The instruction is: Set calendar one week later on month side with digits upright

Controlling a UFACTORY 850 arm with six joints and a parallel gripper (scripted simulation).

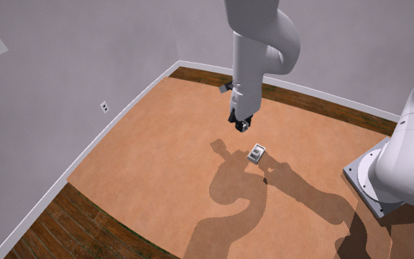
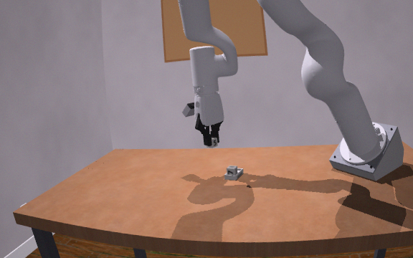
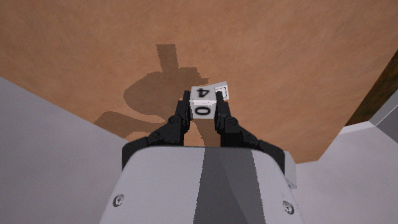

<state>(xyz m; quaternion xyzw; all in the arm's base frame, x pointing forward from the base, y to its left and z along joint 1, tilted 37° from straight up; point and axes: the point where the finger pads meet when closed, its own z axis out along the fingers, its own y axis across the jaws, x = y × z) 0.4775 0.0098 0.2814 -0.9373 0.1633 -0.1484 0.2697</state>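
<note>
Now: the white calendar tray 13 cm below my hand, 8 cm behind it and 1 cm to the right of it.
</note>
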